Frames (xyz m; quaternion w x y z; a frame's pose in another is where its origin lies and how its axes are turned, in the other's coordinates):
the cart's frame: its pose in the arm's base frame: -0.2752 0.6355 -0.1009 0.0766 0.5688 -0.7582 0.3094
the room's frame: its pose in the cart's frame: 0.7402 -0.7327 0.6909 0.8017 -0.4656 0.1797 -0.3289
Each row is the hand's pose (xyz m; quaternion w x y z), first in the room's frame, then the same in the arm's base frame.
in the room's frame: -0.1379 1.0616 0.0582 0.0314 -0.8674 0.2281 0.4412
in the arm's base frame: -0.4753 -0.1522 0.6414 0.6884 -0.7069 -0.1353 -0.0898
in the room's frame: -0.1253 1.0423 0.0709 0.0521 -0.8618 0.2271 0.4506
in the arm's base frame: -0.4663 -0.1743 0.6302 0.6964 -0.6962 -0.1532 -0.0826
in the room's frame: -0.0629 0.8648 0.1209 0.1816 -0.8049 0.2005 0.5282
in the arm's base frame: -0.3601 -0.2949 0.5203 0.7220 -0.6281 -0.2888 -0.0275
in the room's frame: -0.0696 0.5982 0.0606 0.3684 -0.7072 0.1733 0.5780
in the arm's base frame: -0.1511 -0.3153 0.3452 0.7539 -0.4865 -0.4404 0.0326
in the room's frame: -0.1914 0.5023 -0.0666 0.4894 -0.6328 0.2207 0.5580
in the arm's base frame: -0.0534 -0.1682 0.2502 0.8020 -0.3578 -0.4701 0.0880
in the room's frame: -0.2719 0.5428 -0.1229 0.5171 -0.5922 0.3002 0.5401
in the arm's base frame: -0.0741 -0.0640 0.2526 0.8360 -0.3058 -0.4307 0.1483
